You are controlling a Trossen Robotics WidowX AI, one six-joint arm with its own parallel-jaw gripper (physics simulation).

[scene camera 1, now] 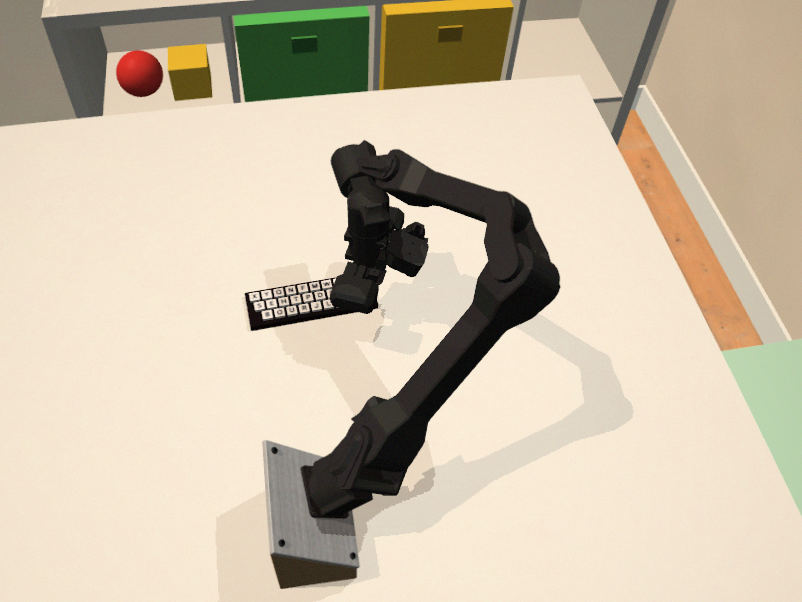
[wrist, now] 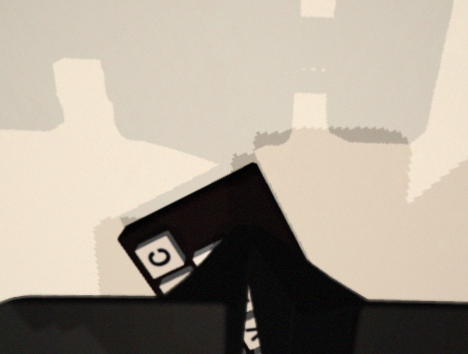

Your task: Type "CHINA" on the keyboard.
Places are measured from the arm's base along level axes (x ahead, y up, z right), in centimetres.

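Pixels of known places: gripper, fingertip midpoint: (wrist: 247,237); arm's base, origin of the base link: (scene camera 1: 323,492).
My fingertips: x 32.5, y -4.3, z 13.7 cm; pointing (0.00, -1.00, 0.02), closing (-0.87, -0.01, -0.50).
Observation:
For each thing: its top centre in the pictures, then the offset to it from my fingertips. Level surfaces: height alone.
- black keyboard, middle of its top: (scene camera 1: 311,296) dx +2.2, dy -2.1, dz -8.8 cm
- C key, middle of its top: (wrist: 159,257) dx +4.1, dy -2.1, dz -0.1 cm
- second key, middle of its top: (wrist: 216,265) dx +2.2, dy -2.1, dz -1.6 cm
- table, its level: dy -3.7 cm
The black keyboard (scene camera 1: 256,320) (wrist: 210,205) with white letter keys lies flat on the table; in the scene view my gripper hides its right part. The C key (wrist: 159,256) shows in full near the board's corner in the wrist view. Beside it, a second key (wrist: 204,255) is mostly covered by my fingers, its letter hidden. My gripper (scene camera 1: 366,308) (wrist: 247,237) is shut and empty, pointing down over the keyboard's right end, with the fingertips off to the side of the C key. Whether the tips touch the keyboard cannot be told. Parts of other keys show through the narrow slit between the fingers.
The arm's metal base plate (scene camera 1: 310,498) stands at the front of the table (scene camera 1: 129,401). Behind the table, a shelf unit (scene camera 1: 226,51) holds a red ball (scene camera 1: 139,73), a yellow block (scene camera 1: 189,74), a green bin (scene camera 1: 304,64) and a yellow bin (scene camera 1: 446,61).

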